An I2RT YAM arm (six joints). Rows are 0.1 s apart.
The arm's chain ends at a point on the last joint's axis. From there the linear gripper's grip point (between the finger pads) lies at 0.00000 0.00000 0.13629 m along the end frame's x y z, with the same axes.
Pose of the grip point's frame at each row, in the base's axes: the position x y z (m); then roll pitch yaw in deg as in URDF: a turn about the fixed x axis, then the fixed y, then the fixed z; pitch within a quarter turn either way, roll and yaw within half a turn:
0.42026, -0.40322, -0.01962, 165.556, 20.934, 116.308
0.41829, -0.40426, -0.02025, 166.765, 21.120, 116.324
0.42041, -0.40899, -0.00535, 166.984, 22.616, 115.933
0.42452, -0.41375, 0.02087, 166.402, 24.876, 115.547
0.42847, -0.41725, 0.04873, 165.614, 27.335, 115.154
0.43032, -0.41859, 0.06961, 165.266, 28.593, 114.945
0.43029, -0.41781, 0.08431, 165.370, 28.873, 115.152
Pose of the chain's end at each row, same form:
0.36889, -0.37601, 0.10365, 165.556, 20.934, 116.308
0.36912, -0.37525, 0.10351, 166.765, 21.120, 116.324
0.37047, -0.37649, 0.11723, 166.984, 22.616, 115.933
0.37158, -0.37729, 0.14105, 166.402, 24.876, 115.547
0.37205, -0.37677, 0.16601, 165.614, 27.335, 115.154
0.37229, -0.37601, 0.18534, 165.266, 28.593, 114.945
0.37207, -0.37480, 0.19979, 165.370, 28.873, 115.152

